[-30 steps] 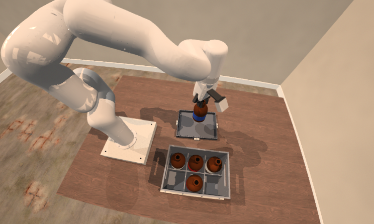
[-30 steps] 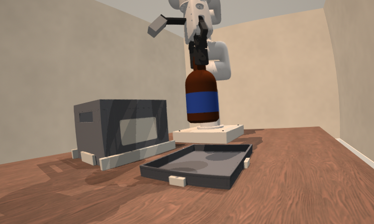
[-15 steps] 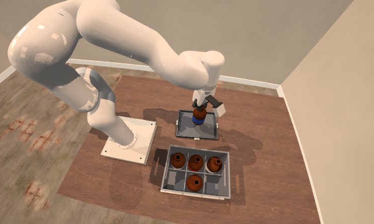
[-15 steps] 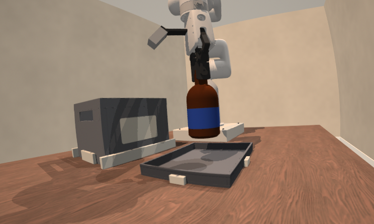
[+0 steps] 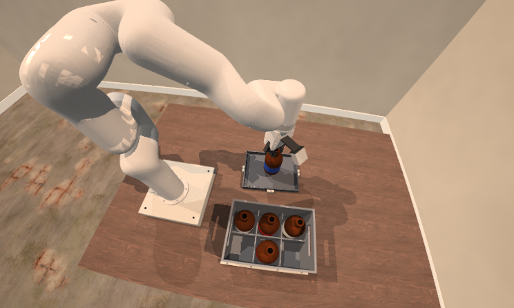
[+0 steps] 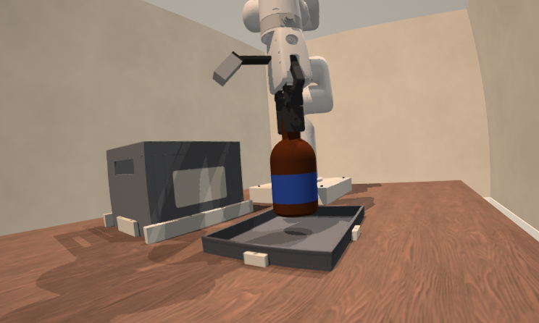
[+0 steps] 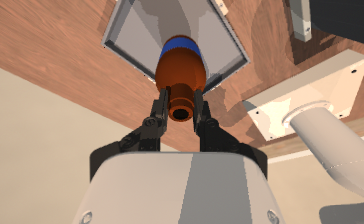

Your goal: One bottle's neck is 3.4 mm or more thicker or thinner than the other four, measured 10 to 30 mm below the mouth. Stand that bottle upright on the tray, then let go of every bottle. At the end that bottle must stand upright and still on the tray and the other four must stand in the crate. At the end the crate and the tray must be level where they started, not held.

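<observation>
Right now the dark tray is 180 mm below my hand. Also, from my hand: brown bottle 250 mm to the right, 100 mm below, 40 mm behind; dark grey crate 290 mm to the right, 100 mm below, 50 mm behind.
</observation>
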